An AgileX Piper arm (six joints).
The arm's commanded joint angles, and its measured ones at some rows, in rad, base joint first. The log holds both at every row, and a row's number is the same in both.
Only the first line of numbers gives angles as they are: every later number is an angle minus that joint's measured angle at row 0.
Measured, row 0: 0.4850, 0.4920, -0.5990, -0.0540, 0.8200, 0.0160
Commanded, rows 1 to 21: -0.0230, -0.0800, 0.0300, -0.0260, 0.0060, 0.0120; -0.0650, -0.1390, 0.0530, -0.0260, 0.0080, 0.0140; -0.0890, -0.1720, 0.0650, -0.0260, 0.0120, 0.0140; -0.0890, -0.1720, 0.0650, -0.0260, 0.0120, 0.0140; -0.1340, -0.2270, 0.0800, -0.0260, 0.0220, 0.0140; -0.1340, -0.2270, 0.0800, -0.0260, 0.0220, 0.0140; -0.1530, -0.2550, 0.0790, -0.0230, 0.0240, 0.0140; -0.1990, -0.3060, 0.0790, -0.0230, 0.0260, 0.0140; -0.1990, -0.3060, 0.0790, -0.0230, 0.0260, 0.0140; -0.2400, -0.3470, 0.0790, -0.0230, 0.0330, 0.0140; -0.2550, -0.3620, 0.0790, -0.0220, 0.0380, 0.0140; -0.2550, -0.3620, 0.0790, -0.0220, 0.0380, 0.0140; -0.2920, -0.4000, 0.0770, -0.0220, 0.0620, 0.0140; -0.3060, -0.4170, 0.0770, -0.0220, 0.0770, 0.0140; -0.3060, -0.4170, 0.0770, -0.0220, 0.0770, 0.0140; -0.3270, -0.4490, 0.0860, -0.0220, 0.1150, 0.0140; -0.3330, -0.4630, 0.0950, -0.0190, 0.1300, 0.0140; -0.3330, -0.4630, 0.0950, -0.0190, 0.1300, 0.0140; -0.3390, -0.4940, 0.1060, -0.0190, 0.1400, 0.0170; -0.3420, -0.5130, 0.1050, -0.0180, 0.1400, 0.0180; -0.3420, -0.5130, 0.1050, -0.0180, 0.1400, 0.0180
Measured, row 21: -0.3280, -0.4690, 0.0990, -0.0210, 0.1270, 0.0100
